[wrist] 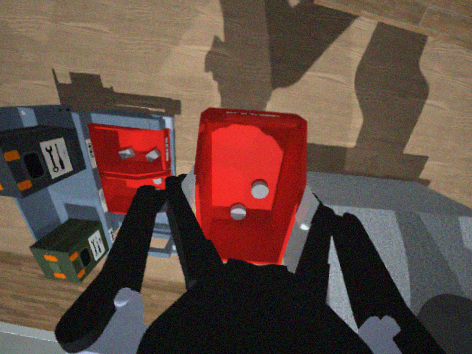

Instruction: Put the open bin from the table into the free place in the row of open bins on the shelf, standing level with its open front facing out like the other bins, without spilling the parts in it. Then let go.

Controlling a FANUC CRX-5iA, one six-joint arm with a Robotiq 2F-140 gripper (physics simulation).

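Frame: origin at the arm's base, x ahead, y left, z up, level; metres.
Seen in the pictures: gripper, fingertip midpoint: (246, 175); arm's base, origin of the base link: (457, 346).
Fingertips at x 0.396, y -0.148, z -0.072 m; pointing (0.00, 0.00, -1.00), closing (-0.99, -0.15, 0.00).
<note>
Pixels of each thing's top centre, then the offset from my fingertips to it. "*": a spot on its surface instead. Level surfaces: height alone.
- red open bin, surface spot: (245, 160) * dz -0.019, dx +0.005, dy -0.011 m
- blue shelf, surface spot: (168, 125) * dz -0.172, dx +0.164, dy +0.012 m
- dark tool case, surface spot: (30, 162) * dz -0.033, dx +0.312, dy +0.093 m
- green case, middle of its top: (55, 266) dz -0.030, dx +0.308, dy +0.334 m
- wooden floor, its level: dz -0.227 m
My gripper (246, 175) is shut on a red open bin (245, 160), with one pad against each side wall. The bin is held in the air, its open top towards the camera. Two round grey parts (259, 189) (238, 211) lie inside it. The blue shelf (168, 125) is at the left of the view, beside the held bin and apart from it. Two red bins (145, 137) (120, 192) stand side by side in it, with grey parts in them. The left finger hides part of the nearer bin and of the shelf, so the free place is not clearly seen.
A dark tool case (30, 162) and a green case (65, 250) with orange latches are on the shelf's left part. A large grey block-like surface (370, 192) lies at the right. Shadows fall on the wooden floor (150, 45).
</note>
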